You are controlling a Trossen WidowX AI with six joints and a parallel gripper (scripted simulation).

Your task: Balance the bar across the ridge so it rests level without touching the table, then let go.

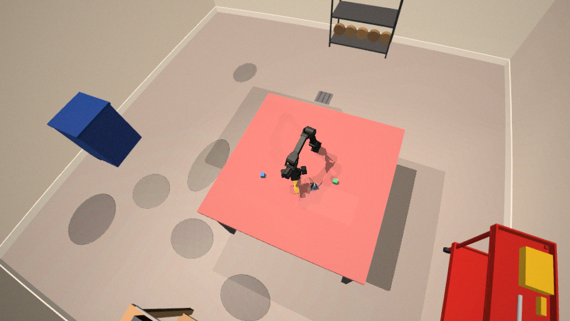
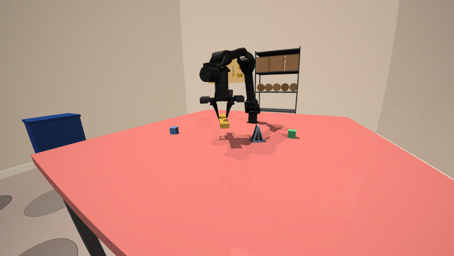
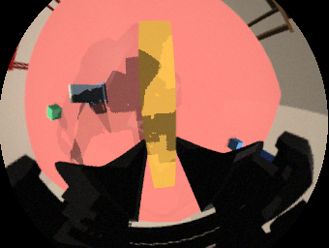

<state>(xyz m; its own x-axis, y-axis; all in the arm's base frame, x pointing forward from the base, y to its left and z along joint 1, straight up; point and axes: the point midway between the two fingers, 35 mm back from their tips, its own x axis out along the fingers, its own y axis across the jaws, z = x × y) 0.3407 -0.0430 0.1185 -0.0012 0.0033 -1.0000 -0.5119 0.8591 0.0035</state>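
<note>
The yellow bar is 20 mm ahead of my gripper tip and 10 mm to the left of it. From my gripper tip the other things lie so: small green cube 290 mm to the left, 110 mm behind, 70 mm below; then small blue cube 260 mm to the right, 70 mm below, 50 mm ahead.
</note>
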